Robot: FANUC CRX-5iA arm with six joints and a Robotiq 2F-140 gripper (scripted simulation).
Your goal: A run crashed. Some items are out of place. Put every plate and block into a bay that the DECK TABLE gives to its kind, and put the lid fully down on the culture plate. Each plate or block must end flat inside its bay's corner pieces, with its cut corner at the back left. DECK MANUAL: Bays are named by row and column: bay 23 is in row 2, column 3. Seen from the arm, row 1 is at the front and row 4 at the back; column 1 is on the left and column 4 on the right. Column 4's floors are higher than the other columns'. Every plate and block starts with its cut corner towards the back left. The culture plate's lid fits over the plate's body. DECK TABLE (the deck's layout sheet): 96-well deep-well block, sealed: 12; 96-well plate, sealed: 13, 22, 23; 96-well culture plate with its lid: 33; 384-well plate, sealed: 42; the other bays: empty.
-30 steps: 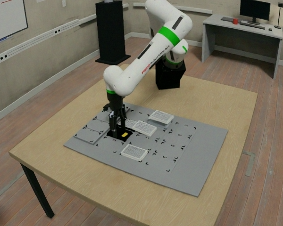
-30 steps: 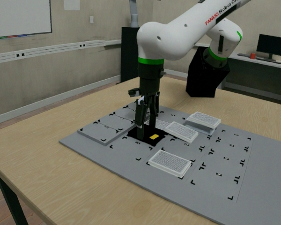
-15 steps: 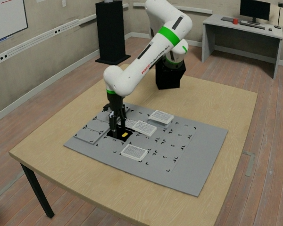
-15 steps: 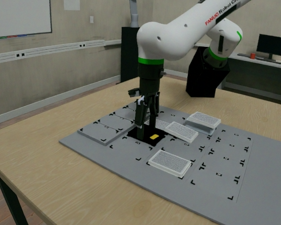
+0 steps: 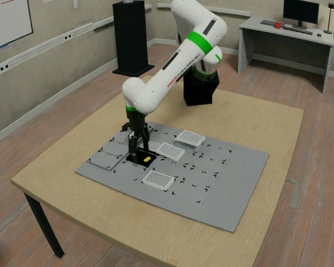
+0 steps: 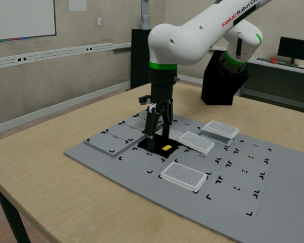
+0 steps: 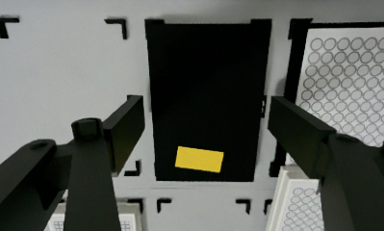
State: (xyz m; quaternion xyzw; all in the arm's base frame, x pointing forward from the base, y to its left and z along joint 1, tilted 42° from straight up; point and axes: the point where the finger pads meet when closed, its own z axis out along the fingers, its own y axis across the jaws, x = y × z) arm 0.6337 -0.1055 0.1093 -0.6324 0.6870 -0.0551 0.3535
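Now: the lid 20 mm below my hand. Round my hand: 384-well plate: 170 mm to the left, 100 mm ahead, 30 mm below; bay label 43: 60 mm ahead, 40 mm below; 96-well plate: 110 mm behind, 30 mm below, 10 mm to the right.
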